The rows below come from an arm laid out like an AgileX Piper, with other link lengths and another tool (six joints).
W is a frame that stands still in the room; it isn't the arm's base.
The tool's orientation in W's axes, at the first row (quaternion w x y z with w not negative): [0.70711, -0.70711, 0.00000, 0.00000]
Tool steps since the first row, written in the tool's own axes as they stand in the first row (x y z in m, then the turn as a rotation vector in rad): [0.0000, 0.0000, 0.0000, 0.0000, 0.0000, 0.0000]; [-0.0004, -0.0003, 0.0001, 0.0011, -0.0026, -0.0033]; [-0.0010, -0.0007, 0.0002, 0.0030, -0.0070, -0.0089]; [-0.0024, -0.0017, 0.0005, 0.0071, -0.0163, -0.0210]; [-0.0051, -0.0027, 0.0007, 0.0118, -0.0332, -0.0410]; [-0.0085, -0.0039, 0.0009, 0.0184, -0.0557, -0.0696]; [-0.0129, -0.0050, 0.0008, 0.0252, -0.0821, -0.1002]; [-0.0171, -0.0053, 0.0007, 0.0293, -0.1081, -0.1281]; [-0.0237, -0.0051, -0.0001, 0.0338, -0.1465, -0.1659]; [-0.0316, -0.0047, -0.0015, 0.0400, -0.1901, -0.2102]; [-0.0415, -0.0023, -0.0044, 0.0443, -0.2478, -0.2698]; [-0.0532, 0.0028, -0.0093, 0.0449, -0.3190, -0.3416]
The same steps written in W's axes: [0.0000, 0.0000, 0.0000, 0.0000, 0.0000, 0.0000]; [-0.0004, 0.0001, 0.0003, 0.0011, -0.0033, 0.0026]; [-0.0010, 0.0002, 0.0007, 0.0030, -0.0089, 0.0070]; [-0.0024, 0.0005, 0.0017, 0.0071, -0.0210, 0.0163]; [-0.0051, 0.0007, 0.0027, 0.0118, -0.0410, 0.0332]; [-0.0085, 0.0009, 0.0039, 0.0184, -0.0696, 0.0557]; [-0.0129, 0.0008, 0.0050, 0.0252, -0.1002, 0.0821]; [-0.0171, 0.0007, 0.0053, 0.0293, -0.1281, 0.1081]; [-0.0237, -0.0001, 0.0051, 0.0338, -0.1659, 0.1465]; [-0.0316, -0.0015, 0.0047, 0.0400, -0.2102, 0.1901]; [-0.0415, -0.0044, 0.0023, 0.0443, -0.2698, 0.2478]; [-0.0532, -0.0093, -0.0028, 0.0449, -0.3416, 0.3190]
